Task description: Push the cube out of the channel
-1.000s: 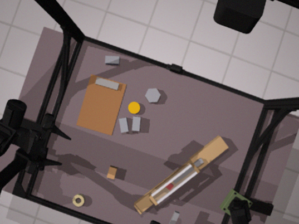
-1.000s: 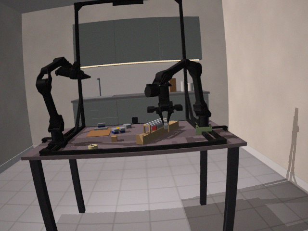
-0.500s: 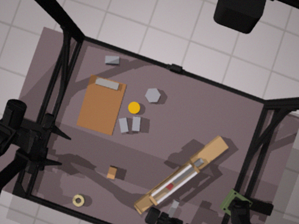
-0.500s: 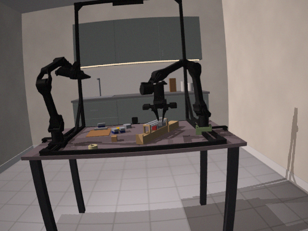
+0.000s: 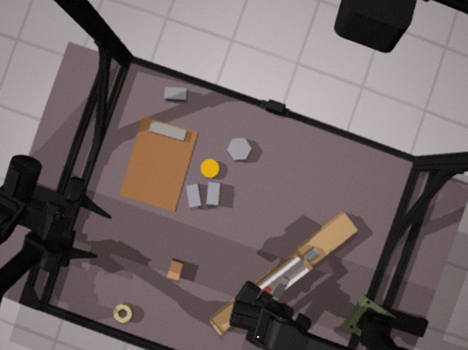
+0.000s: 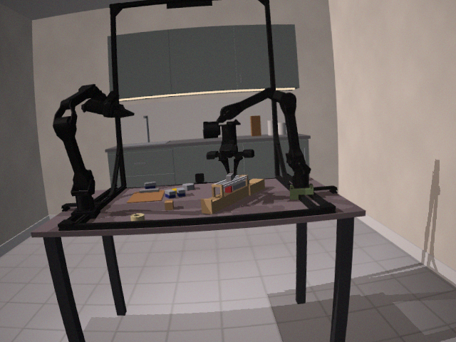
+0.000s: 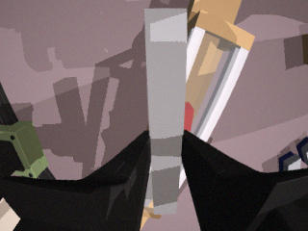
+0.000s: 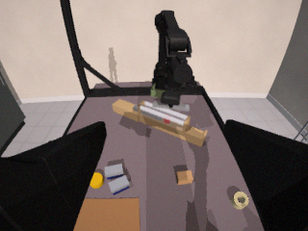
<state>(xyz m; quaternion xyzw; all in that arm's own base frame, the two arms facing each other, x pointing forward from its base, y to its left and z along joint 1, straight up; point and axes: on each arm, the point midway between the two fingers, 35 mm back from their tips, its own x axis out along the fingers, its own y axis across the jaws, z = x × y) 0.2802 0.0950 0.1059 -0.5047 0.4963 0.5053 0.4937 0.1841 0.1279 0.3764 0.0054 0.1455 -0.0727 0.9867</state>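
My left gripper is now 9 cm above the tan channel and 4 cm past it. Also, from my left hand: yellow disc 30 cm behind, 23 cm to the right, 14 cm below; then small tan block 26 cm to the right, 13 cm below, 1 cm behind; then grey hexagon 37 cm behind, 17 cm to the right, 14 cm below.
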